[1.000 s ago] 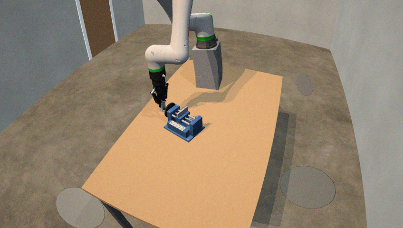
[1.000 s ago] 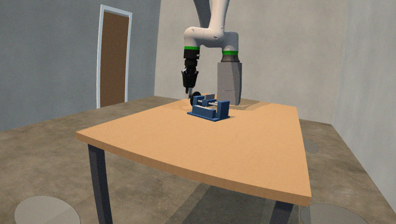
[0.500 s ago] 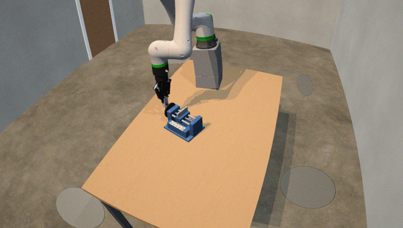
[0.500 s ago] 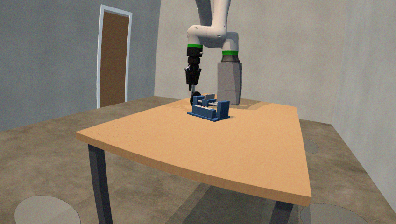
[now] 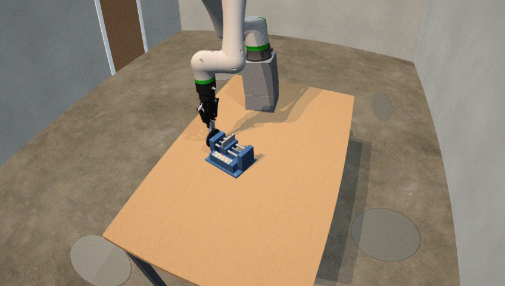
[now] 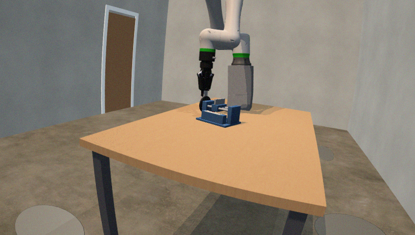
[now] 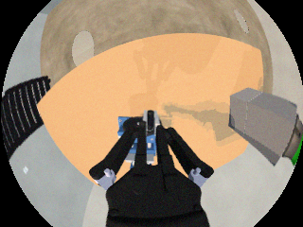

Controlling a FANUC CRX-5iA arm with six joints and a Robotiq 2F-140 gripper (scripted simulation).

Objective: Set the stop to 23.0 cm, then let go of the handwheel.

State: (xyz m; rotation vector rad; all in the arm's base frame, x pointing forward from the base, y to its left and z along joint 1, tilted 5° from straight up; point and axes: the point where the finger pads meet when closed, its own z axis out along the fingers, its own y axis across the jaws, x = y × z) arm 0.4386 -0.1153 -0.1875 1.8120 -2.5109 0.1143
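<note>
The black handwheel lies 1 cm ahead of my hand, 2 cm to the left of it and 2 cm below it. From my hand the other things lie so: grey stop plate 8 cm ahead, 12 cm to the left, 3 cm below.
</note>
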